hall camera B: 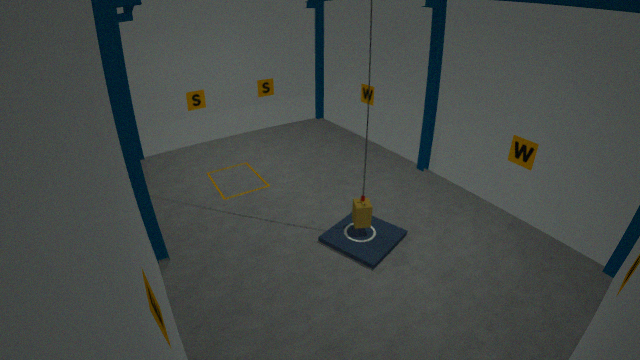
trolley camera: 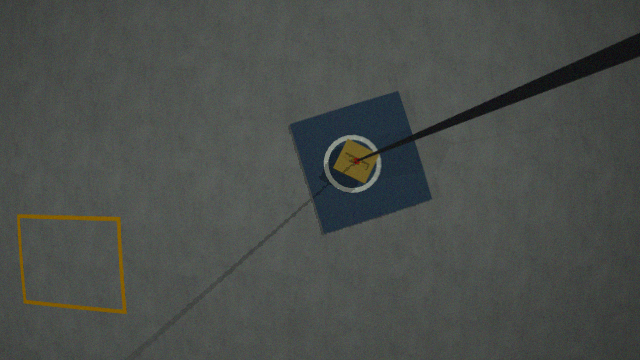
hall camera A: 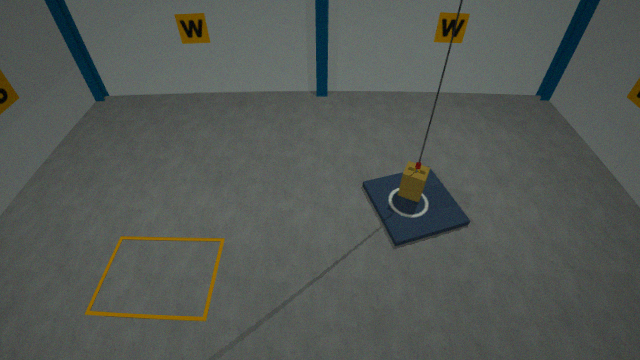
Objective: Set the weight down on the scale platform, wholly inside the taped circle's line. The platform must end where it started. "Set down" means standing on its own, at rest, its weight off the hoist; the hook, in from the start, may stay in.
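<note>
The yellow weight [hall camera A: 413, 188] [hall camera B: 362, 216] [trolley camera: 361, 174] hangs upright, low over the blue scale platform [hall camera A: 440, 220] [hall camera B: 375, 255] [trolley camera: 400, 190]. A dark shadow shows beneath it inside the white taped circle [hall camera A: 411, 216] [hall camera B: 360, 240] [trolley camera: 352, 190], and a small gap seems to remain under its base. In the trolley view the weight lies mostly within the circle, and its right corner overlaps the line at the upper right. My red hook [hall camera A: 418, 165] [hall camera B: 363, 198] [trolley camera: 356, 161] is in the top of the weight. The exact height of the gap is hard to tell.
The taut chain [hall camera A: 436, 100] [hall camera B: 367, 135] [trolley camera: 490, 105] runs up from the hook. A yellow floor outline [hall camera A: 150, 316] [hall camera B: 247, 192] [trolley camera: 75, 307] lies well apart from the platform. Blue columns [hall camera A: 322, 50] [hall camera B: 432, 85] stand along the walls.
</note>
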